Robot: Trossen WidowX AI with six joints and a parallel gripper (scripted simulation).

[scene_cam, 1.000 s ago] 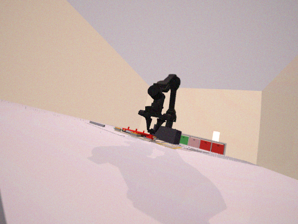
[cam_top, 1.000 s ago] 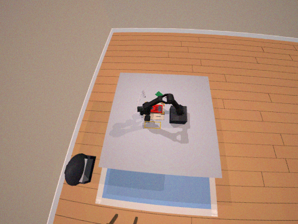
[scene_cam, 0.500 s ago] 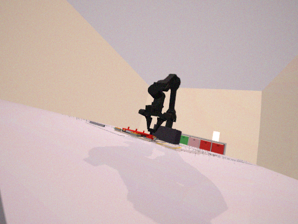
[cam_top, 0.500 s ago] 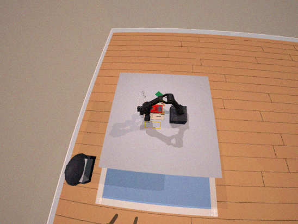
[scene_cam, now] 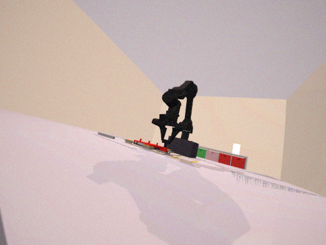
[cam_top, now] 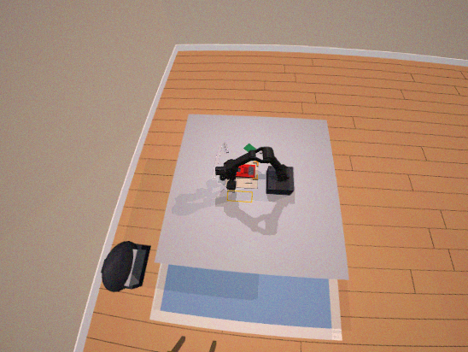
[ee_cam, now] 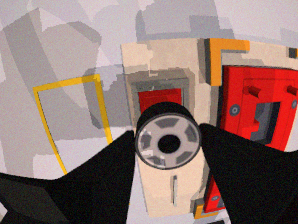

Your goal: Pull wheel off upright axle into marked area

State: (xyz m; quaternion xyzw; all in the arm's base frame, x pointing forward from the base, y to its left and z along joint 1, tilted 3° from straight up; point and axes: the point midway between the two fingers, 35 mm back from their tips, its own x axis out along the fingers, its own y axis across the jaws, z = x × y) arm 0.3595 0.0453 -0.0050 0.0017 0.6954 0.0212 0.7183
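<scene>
Now: the dark axle 20 mm below my gripper tip. The rest, counted from my gripper tip: green square 110 mm behind, 330 mm to the right, 60 mm below; thin white strip 160 mm ahead, 190 mm to the right, 60 mm below; wheel right at my gripper tip.
</scene>
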